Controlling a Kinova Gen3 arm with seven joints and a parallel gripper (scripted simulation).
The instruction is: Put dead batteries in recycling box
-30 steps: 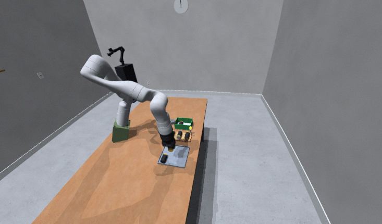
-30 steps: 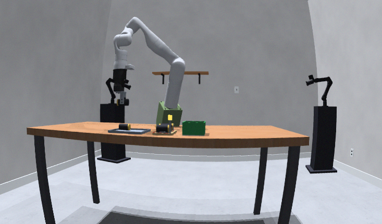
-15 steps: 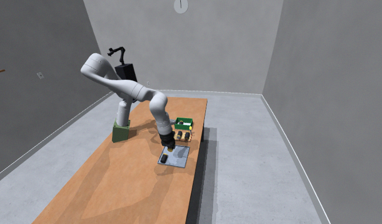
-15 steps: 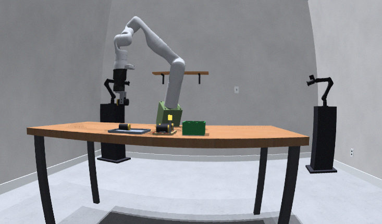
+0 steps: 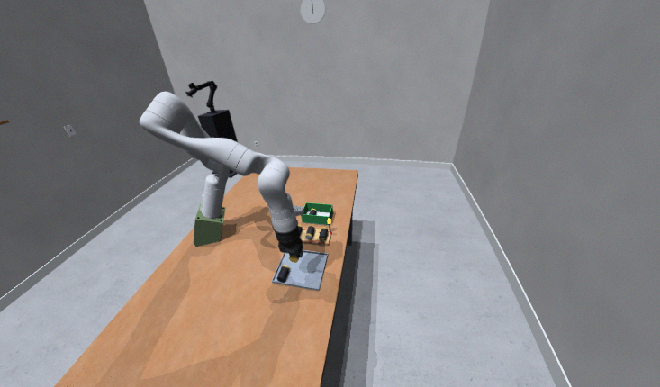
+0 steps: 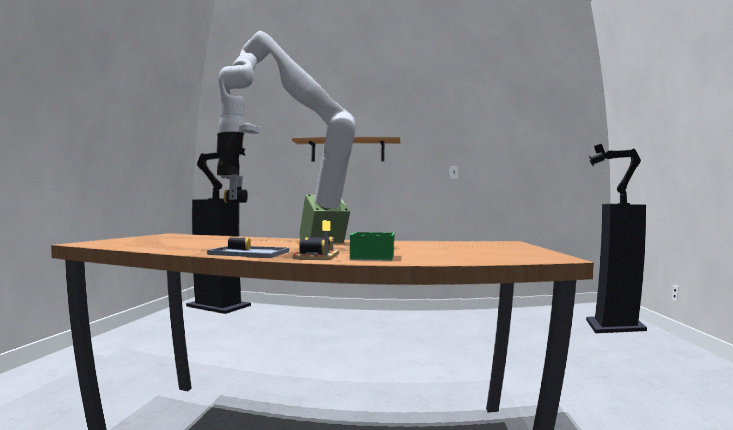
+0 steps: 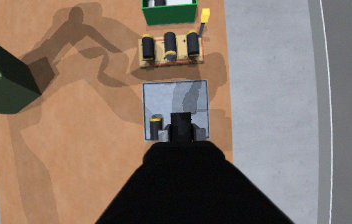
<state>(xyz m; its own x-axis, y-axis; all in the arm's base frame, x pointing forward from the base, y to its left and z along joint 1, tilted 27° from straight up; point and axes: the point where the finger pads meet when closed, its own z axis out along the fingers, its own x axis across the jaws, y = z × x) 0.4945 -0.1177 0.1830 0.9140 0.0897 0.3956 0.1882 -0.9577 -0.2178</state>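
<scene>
My hand is 90 mm past the green recycling box, 350 mm to the right of it and 140 mm above it. Also, from my hand: grey tray (20 mm behind, 30 mm to the left, 150 mm below).
</scene>
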